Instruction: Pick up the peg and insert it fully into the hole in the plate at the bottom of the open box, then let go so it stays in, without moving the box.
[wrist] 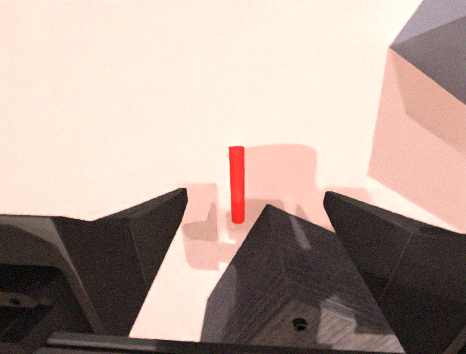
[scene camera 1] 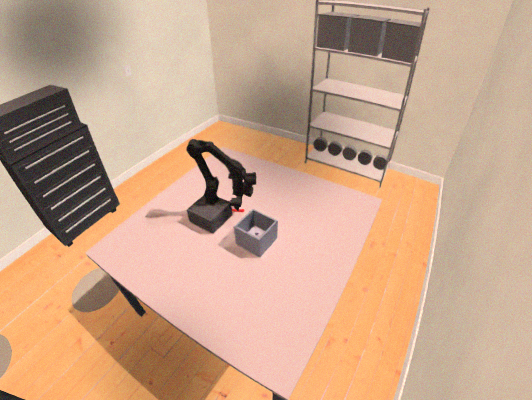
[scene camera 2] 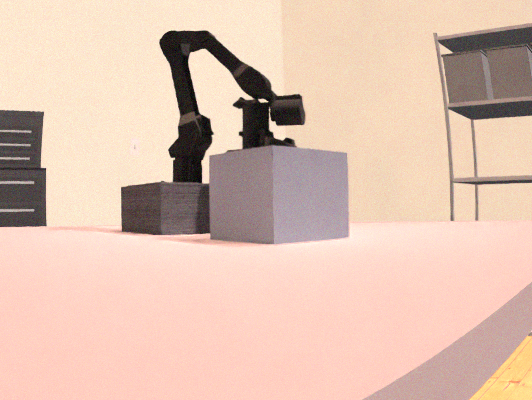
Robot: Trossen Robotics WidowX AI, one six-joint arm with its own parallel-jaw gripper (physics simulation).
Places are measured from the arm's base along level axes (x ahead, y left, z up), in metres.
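Pixels of known places: gripper, fingertip midpoint: (wrist: 254, 196); arm's base at its link origin: (scene camera 1: 212, 201) (scene camera 2: 186, 186).
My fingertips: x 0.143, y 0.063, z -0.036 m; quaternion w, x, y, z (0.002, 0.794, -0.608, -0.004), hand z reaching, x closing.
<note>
For each thing: its middle in the pictures, then the offset to it from my fingertips. "*": a spot on its surface instead. Level surfaces: height alone.
- red peg at the middle of its body: (wrist: 237, 186) (scene camera 1: 237, 210) dz -0.056, dx -0.023, dy +0.007 m
- open grey-blue box at the middle of its body: (scene camera 2: 278, 196) (scene camera 1: 256, 232) dz +0.006, dx +0.179, dy -0.168 m
- dark hole at a spot on its surface: (scene camera 1: 257, 233) * dz -0.009, dx +0.181, dy -0.160 m
- table at its surface level: dz -0.064 m
The red peg (scene camera 1: 239, 210) (wrist: 237, 185) lies flat on the table beside the arm's base. In the wrist view it points up and down the picture, mostly ahead of the fingertips and left of the middle of the gap. My gripper (wrist: 254, 196) is open and empty, low over the table near the peg. The open grey-blue box (scene camera 1: 267, 240) (scene camera 2: 278, 195) stands on the table near the arm's base; a corner shows in the wrist view at upper right. The dark hole (scene camera 1: 257, 233) shows in the plate at its bottom. In scene camera 2 the box hides the fingertips and the peg.
The arm's dark base block (scene camera 1: 210, 215) (scene camera 2: 160, 207) (wrist: 280, 265) stands close to the peg's near end and beside the box. A shelf rack (scene camera 1: 309, 100) (scene camera 2: 444, 125) and a dark drawer cabinet (scene camera 1: 60, 165) (scene camera 2: 20, 192) stand in the room beyond the table (scene camera 1: 280, 310).
</note>
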